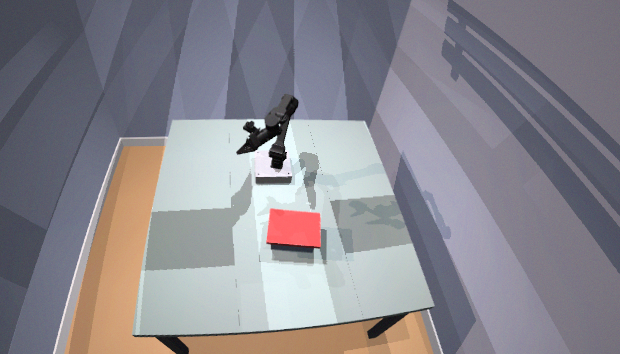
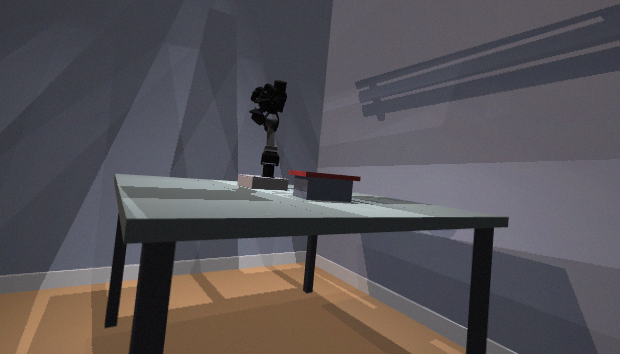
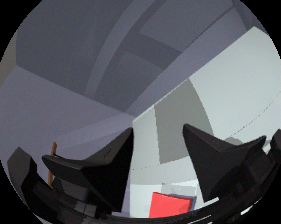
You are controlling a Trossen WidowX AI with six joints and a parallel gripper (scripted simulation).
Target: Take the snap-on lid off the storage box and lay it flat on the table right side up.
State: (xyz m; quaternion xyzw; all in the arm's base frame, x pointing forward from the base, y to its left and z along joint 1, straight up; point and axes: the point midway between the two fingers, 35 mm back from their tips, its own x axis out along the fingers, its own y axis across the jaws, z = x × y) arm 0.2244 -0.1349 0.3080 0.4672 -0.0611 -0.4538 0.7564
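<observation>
The red lid lies 17 cm ahead of my gripper tip, 29 cm to the left of it and 26 cm below it. From my gripper tip the other things lie so: grey storage box 17 cm ahead, 29 cm to the left, 30 cm below.
</observation>
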